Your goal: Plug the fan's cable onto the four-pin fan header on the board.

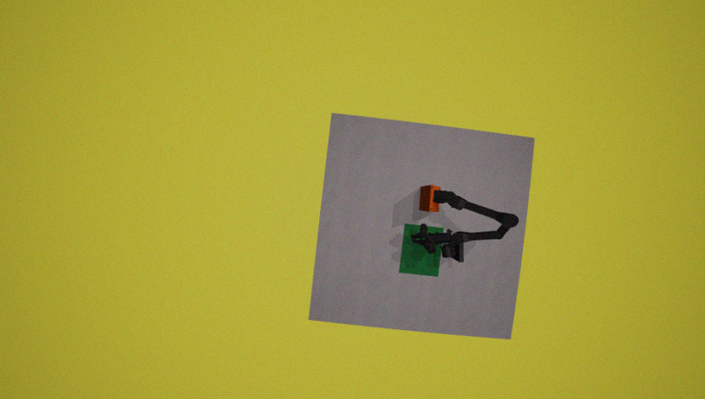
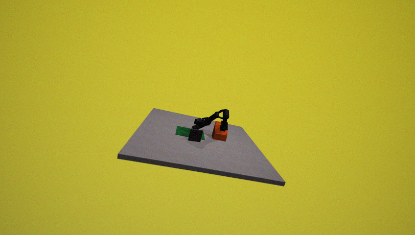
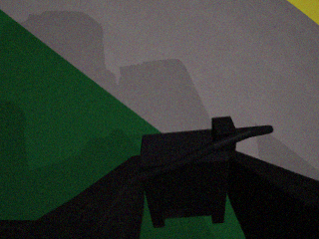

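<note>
The green board is 70 mm ahead of my gripper tip, 80 mm to the left of it and 70 mm below it. Also, from my gripper tip: black fan (30 mm ahead, 260 mm to the left, 10 mm above); then fan plug (10 mm behind); then white four-pin header (30 mm ahead, 130 mm to the left, 50 mm below).
</note>
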